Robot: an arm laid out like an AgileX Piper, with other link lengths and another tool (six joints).
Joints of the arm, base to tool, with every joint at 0 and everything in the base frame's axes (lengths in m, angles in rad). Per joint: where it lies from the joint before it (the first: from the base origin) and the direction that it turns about. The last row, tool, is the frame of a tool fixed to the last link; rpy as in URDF.
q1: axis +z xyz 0 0 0.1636
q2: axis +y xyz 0 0 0
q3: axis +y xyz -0.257 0 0.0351
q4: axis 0.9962 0 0.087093 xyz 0.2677 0 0.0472
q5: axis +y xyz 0 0 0
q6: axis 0.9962 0 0.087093 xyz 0.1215 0 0.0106
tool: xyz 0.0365 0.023 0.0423 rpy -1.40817 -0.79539 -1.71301
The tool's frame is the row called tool.
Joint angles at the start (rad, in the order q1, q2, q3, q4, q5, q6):
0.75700 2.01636 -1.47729 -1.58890 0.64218 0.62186
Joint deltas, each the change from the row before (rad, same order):
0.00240 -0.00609 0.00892 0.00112 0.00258 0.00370
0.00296 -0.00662 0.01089 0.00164 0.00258 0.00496
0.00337 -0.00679 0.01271 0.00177 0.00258 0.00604
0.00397 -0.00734 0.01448 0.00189 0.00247 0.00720
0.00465 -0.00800 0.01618 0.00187 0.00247 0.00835
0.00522 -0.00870 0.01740 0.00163 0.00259 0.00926
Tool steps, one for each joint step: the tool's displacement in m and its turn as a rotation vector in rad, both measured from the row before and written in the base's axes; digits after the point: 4 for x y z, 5 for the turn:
-0.0019 -0.0006 -0.0001 0.00147 0.00217 -0.00167
-0.0023 -0.0006 -0.0006 0.00197 0.00360 -0.00178
-0.0026 -0.0006 -0.0012 0.00190 0.00491 -0.00183
-0.0031 -0.0006 -0.0015 0.00220 0.00594 -0.00162
-0.0035 -0.0006 -0.0018 0.00247 0.00670 -0.00139
-0.0038 -0.0006 -0.0019 0.00269 0.00689 -0.00120

